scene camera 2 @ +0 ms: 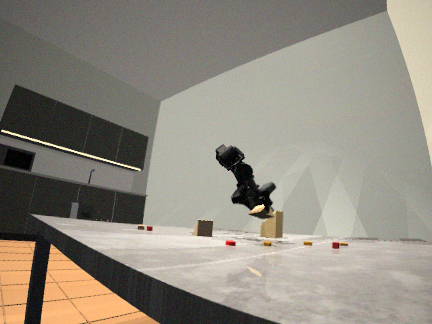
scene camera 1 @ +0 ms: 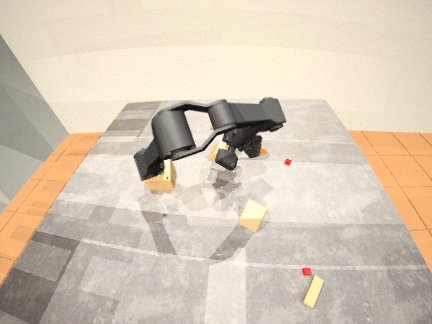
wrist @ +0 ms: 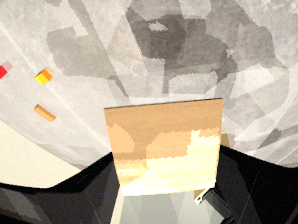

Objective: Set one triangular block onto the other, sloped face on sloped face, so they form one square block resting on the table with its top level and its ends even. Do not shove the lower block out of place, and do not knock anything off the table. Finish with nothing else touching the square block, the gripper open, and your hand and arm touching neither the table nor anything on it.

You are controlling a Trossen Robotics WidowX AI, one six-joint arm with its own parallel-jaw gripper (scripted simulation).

Labels:
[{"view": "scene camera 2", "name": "my gripper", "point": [262, 212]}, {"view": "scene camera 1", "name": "my gripper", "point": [219, 152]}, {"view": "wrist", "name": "my gripper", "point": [164, 150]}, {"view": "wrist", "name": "tan triangular block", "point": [157, 148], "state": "held by my gripper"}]

